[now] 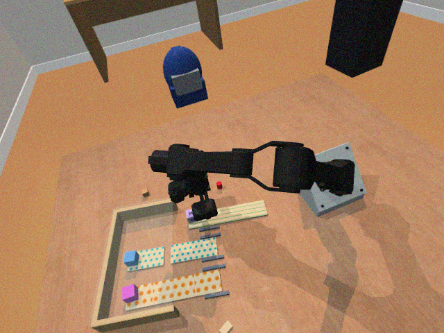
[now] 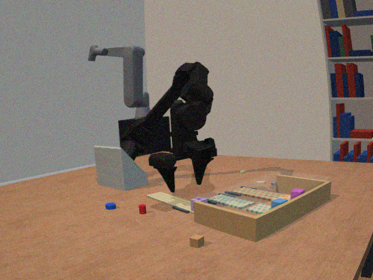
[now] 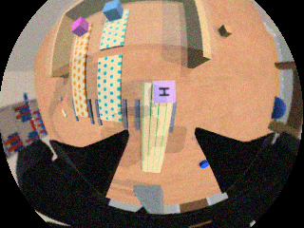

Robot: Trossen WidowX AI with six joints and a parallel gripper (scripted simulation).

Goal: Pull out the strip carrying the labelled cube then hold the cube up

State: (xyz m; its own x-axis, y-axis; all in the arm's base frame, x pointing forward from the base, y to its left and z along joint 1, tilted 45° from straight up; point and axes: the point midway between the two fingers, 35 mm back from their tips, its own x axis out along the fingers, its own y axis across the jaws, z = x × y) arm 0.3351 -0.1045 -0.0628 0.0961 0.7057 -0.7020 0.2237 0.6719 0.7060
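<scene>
Right now the red cylinder is 80 mm behind my gripper tip, 90 mm to the right of it and 40 mm below it. Also, from my gripper tip: small tan cube 160 mm ahead, 200 mm to the right, 50 mm below; then blue disc 190 mm behind, 100 mm to the right, 50 mm below.
</scene>
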